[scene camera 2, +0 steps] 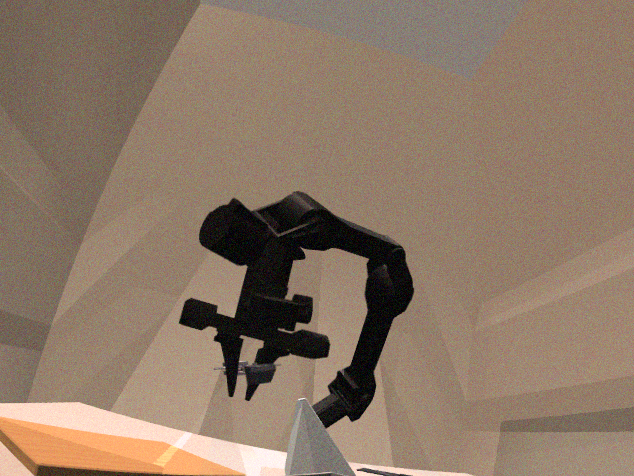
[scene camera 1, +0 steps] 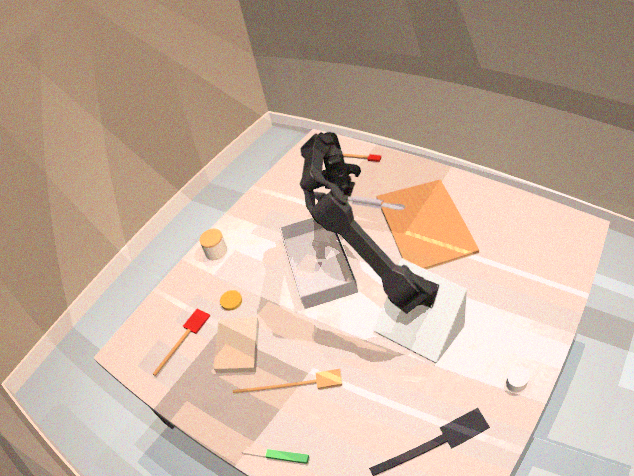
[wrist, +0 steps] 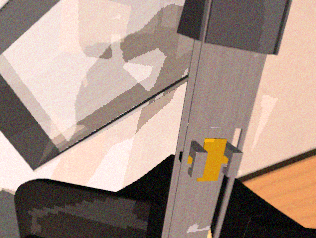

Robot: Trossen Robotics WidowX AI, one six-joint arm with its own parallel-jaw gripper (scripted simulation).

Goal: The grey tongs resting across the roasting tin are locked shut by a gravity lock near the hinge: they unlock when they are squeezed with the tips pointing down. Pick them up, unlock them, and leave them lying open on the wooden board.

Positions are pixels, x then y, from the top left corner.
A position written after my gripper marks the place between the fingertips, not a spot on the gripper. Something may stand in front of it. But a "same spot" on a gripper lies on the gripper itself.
my gripper: scene camera 2; scene camera 1 344, 207; wrist
wooden block: scene camera 1 237, 340; not seen in scene camera 2 (out of frame); not seen in the wrist view (out of frame)
same spot on my gripper: (wrist: 41, 200) = (scene camera 2: 287, 352)
